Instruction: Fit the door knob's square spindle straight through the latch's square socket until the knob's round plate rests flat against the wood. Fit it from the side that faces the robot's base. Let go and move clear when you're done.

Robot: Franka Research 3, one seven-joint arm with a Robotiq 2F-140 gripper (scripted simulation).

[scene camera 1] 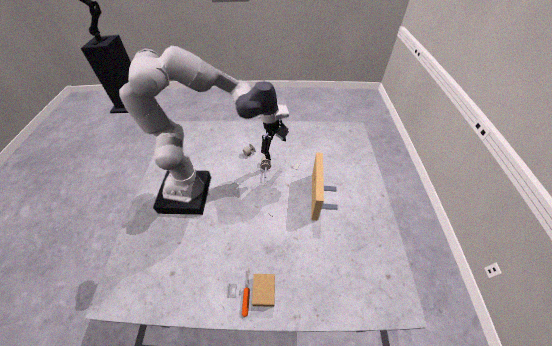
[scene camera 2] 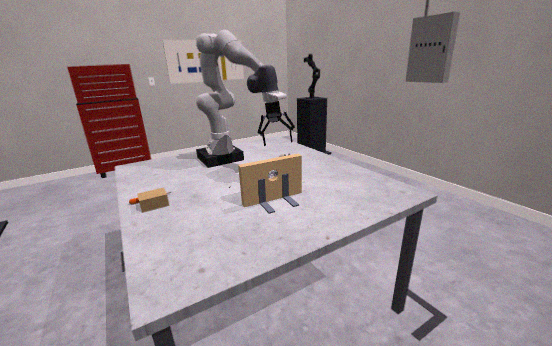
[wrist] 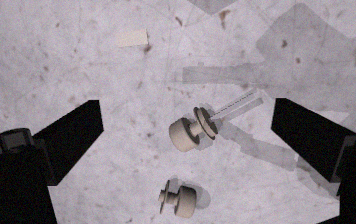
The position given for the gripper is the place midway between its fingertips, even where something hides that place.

In view: the gripper (wrist: 187, 114) and an upright wooden panel (scene camera 2: 249, 173).
